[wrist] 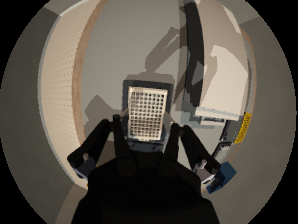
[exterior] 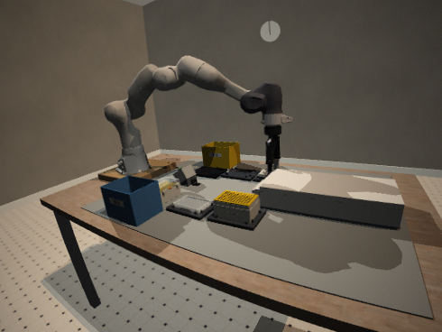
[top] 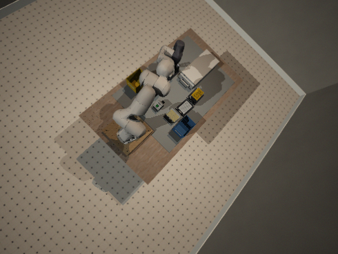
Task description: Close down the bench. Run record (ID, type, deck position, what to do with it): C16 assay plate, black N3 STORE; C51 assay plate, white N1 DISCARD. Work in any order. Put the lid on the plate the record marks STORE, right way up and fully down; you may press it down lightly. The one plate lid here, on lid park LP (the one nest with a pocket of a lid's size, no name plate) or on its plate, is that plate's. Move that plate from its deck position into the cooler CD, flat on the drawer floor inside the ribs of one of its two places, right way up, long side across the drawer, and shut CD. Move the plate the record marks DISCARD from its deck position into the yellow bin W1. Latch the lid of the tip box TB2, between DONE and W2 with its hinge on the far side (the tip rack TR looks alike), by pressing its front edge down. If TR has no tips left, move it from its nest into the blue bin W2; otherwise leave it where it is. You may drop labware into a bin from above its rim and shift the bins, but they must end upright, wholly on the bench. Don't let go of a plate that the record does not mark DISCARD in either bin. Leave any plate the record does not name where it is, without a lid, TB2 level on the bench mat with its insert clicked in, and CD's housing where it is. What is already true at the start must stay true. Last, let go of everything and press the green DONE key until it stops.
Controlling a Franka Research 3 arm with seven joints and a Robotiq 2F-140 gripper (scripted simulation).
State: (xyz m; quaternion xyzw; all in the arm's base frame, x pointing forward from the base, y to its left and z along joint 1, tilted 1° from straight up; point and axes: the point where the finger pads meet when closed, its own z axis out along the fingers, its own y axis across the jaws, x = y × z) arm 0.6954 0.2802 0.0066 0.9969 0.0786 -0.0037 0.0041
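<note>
My gripper is now 2 cm above the white assay plate. Round my hand: cooler drawer (17 cm ahead, 17 cm to the right, 2 cm below); grey plate lid (14 cm ahead, 18 cm to the right, 2 cm below); cooler CD (22 cm ahead, 17 cm to the right, 1 cm below).
</note>
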